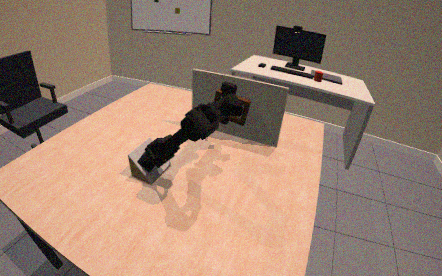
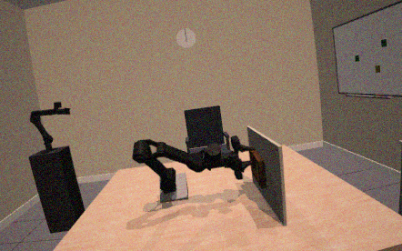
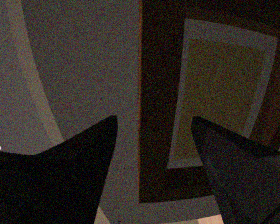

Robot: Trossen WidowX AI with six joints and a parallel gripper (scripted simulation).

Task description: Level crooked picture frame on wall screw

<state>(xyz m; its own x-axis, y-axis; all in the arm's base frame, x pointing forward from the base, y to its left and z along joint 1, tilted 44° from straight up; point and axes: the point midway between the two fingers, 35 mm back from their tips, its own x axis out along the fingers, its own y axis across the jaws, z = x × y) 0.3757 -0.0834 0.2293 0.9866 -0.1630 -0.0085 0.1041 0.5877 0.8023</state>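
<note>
The picture frame lies 1 cm ahead of my gripper tip and 5 cm below it. Also, from my gripper tip: wall panel 2 cm ahead, 1 cm to the right, 6 cm below.
</note>
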